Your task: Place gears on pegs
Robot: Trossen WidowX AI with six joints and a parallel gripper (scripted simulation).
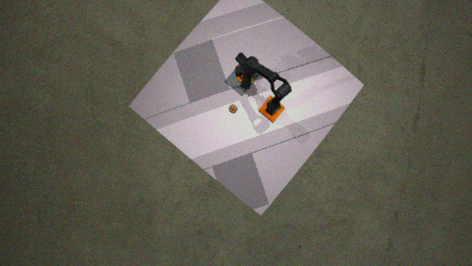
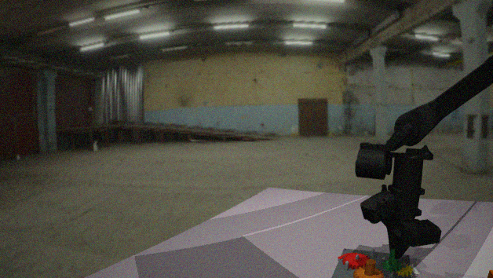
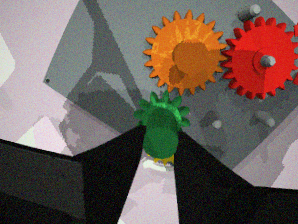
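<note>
Now: gripper tip 20 mm past the yellow gear, 30 mm to the left of it and 40 mm above it. From my gripper tip the other things lie so: orange gear (50 mm ahead, 20 mm to the left, 40 mm below); then small green gear (10 mm below); then red gear (80 mm ahead, 30 mm to the right, 40 mm below).
</note>
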